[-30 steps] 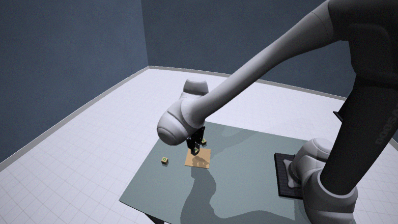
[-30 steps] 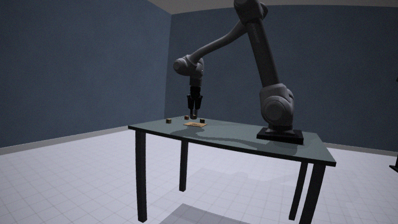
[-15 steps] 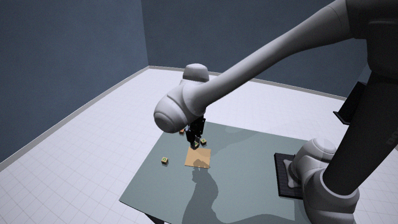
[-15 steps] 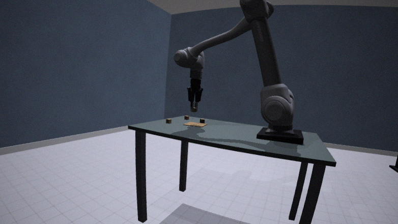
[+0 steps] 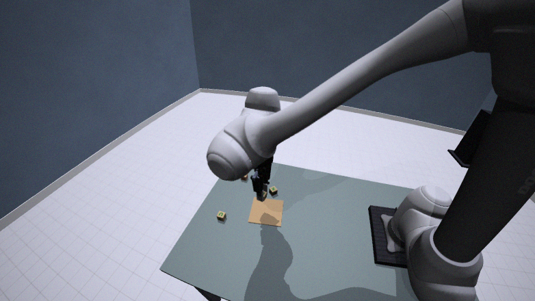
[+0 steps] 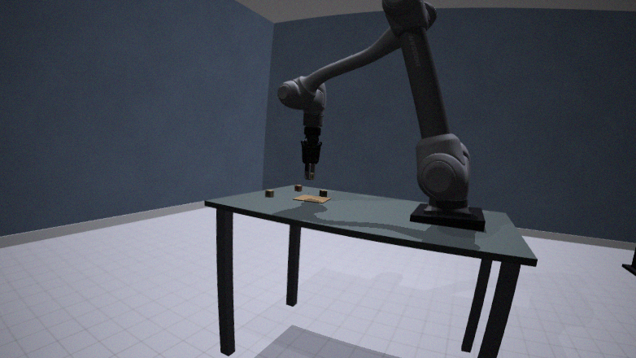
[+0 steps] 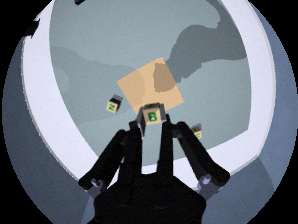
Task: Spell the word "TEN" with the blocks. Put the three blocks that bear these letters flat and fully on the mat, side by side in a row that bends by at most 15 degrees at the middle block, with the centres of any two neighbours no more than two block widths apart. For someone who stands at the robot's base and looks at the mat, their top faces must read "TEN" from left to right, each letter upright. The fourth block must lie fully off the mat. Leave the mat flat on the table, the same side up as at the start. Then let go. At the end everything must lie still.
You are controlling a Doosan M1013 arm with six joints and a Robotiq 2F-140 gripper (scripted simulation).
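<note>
My hand is 13 cm above the tan mat and 2 cm past it. From my hand the other things lie so: block 2 cm below.
</note>
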